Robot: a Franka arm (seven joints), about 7 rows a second.
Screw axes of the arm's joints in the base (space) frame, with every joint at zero. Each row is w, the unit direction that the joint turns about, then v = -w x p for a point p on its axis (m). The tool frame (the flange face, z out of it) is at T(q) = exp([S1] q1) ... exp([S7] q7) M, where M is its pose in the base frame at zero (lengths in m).
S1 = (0, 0, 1, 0, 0, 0)
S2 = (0, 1, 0, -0.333, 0, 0)
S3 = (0, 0, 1, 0, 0, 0)
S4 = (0, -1, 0, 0.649, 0, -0.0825)
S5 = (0, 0, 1, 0, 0, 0)
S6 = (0, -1, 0, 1.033, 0, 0)
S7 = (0, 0, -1, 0, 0.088, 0)
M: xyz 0.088 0 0.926 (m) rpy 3.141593 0 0 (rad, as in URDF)
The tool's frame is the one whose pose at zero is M.
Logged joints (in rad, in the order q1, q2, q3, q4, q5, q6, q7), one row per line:
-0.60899, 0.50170, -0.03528, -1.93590, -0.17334, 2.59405, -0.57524
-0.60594, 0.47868, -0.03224, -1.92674, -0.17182, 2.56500, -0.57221
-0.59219, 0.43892, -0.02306, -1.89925, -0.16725, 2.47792, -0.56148
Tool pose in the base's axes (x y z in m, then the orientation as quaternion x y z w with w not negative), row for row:
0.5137, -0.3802, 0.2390, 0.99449, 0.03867, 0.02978, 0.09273
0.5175, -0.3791, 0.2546, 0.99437, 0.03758, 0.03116, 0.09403
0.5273, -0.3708, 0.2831, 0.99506, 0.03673, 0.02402, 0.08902
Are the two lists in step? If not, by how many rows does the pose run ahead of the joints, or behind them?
They are in step.
